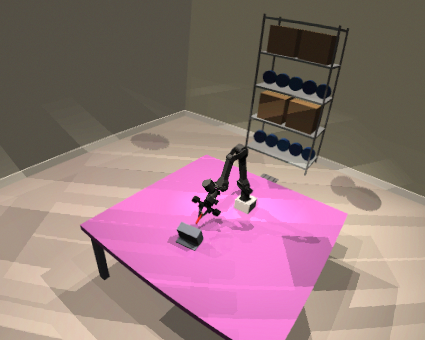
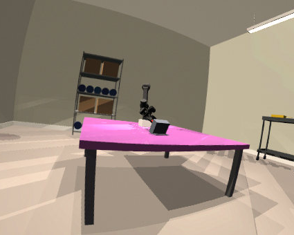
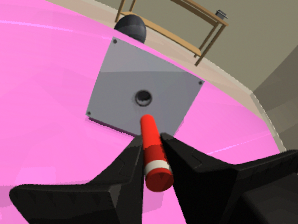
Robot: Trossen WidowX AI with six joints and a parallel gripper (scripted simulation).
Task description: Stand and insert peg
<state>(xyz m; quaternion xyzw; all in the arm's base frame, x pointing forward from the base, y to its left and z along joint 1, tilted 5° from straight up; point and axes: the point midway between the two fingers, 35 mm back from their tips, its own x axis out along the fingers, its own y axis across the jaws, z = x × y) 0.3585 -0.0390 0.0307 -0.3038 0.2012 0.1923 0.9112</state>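
Now: the dark panel block 10 cm ahead of my gripper tip, 4 cm to the left of it and 4 cm below it. The rest, counted from my gripper tip: red peg 1 cm to the right, 1 cm behind, 1 cm above.
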